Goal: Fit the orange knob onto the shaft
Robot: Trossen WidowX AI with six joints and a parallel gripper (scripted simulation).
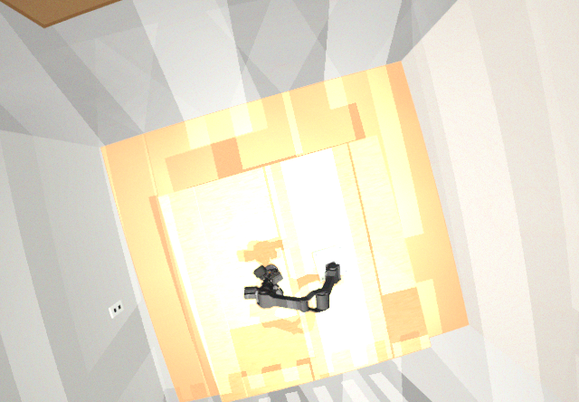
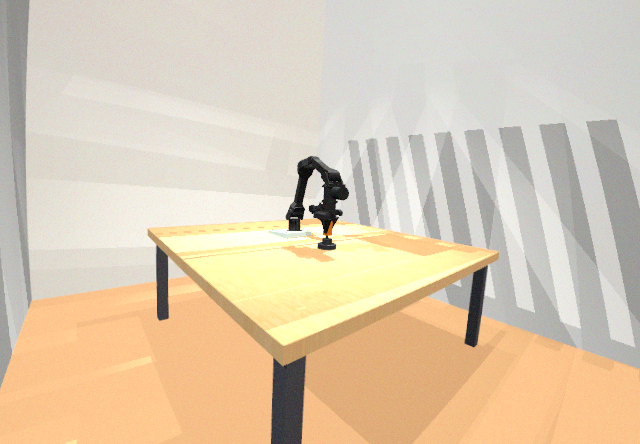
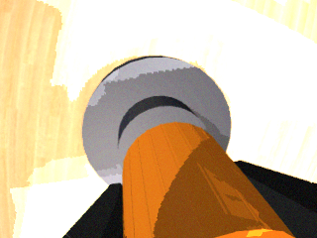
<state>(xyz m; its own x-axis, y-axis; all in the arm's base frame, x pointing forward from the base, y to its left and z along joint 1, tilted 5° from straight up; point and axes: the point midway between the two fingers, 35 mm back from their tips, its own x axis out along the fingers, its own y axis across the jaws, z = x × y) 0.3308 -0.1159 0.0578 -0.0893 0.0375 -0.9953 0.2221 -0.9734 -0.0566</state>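
The orange knob lies 20 mm above my gripper tip. Also, from my gripper tip: pedestal 40 mm below.
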